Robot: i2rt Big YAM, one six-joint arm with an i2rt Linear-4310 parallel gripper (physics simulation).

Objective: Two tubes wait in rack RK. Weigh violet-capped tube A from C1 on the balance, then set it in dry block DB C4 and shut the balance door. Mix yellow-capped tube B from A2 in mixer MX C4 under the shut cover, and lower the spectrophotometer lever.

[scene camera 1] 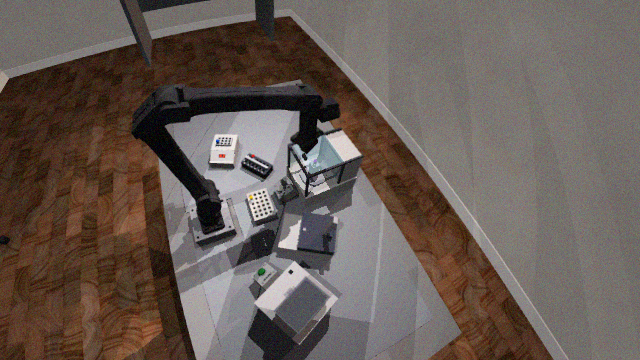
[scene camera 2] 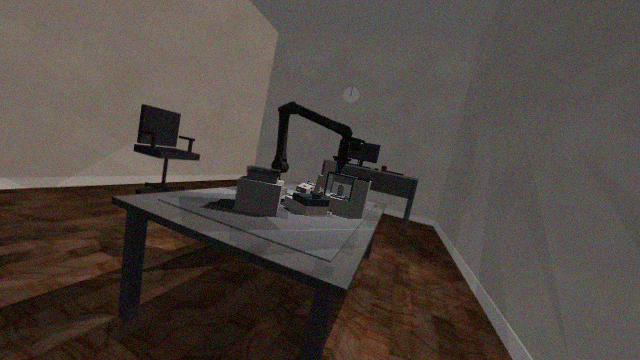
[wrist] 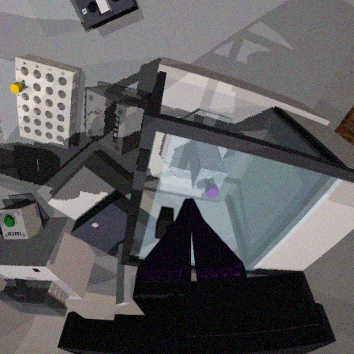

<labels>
A sliding door pane (scene camera 1: 323,155): 92 cm from the lens. A mixer cover (scene camera 1: 301,304) is 73 cm from the lens. The marked spots on the sliding door pane and the mixer cover are 52 cm apart.
</labels>
